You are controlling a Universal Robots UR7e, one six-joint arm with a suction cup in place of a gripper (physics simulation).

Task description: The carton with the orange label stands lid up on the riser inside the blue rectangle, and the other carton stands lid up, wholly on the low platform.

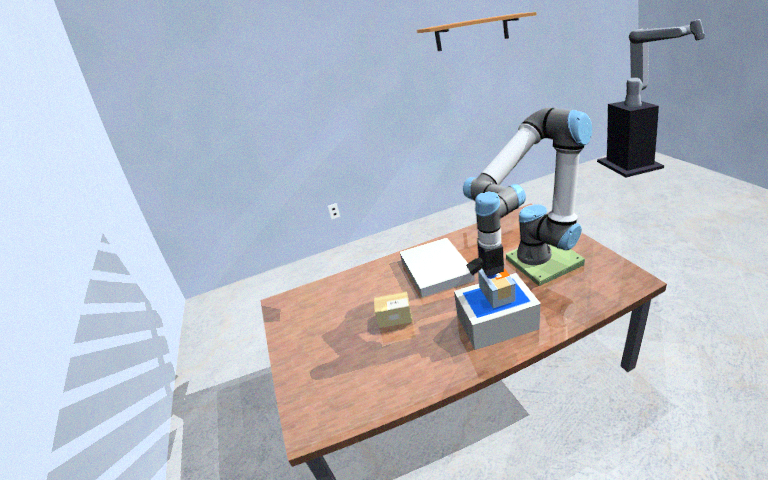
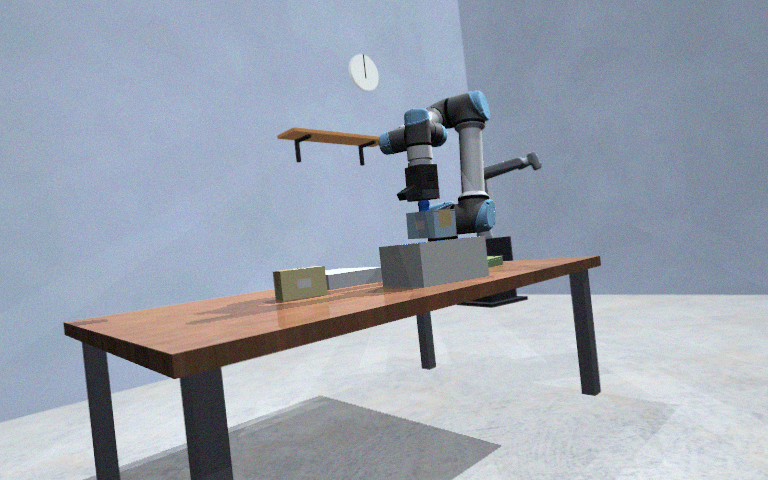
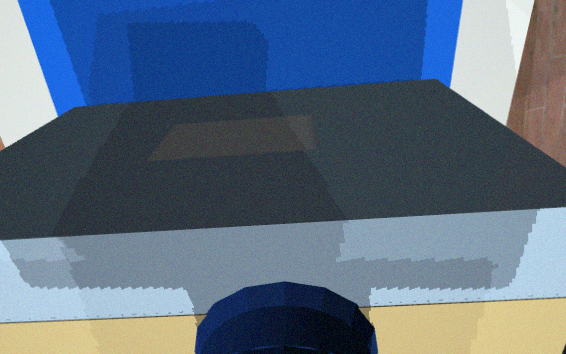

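The carton with the orange label point(image 1: 496, 291) point(image 2: 431, 224) point(image 3: 275, 171) sits upright on the blue rectangle point(image 1: 474, 305) point(image 3: 313, 38) on top of the grey riser point(image 1: 503, 323) point(image 2: 434, 264); I cannot tell whether it rests fully or hovers a hair above. My suction cup point(image 2: 423, 205) point(image 3: 285, 319) presses on its lid from straight above and holds it. The other carton point(image 1: 392, 310) point(image 2: 300, 283), tan with a white label, stands on the bare table left of the riser. The low white platform point(image 1: 434, 263) point(image 2: 351, 276) lies behind, with nothing on it.
The arm's green base plate point(image 1: 550, 266) is bolted to the table just behind the riser. The wooden table point(image 1: 374, 403) extends forward and left. A second arm on a black pedestal point(image 1: 632, 134) stands on the floor far right. A wall shelf point(image 1: 477, 23) hangs high.
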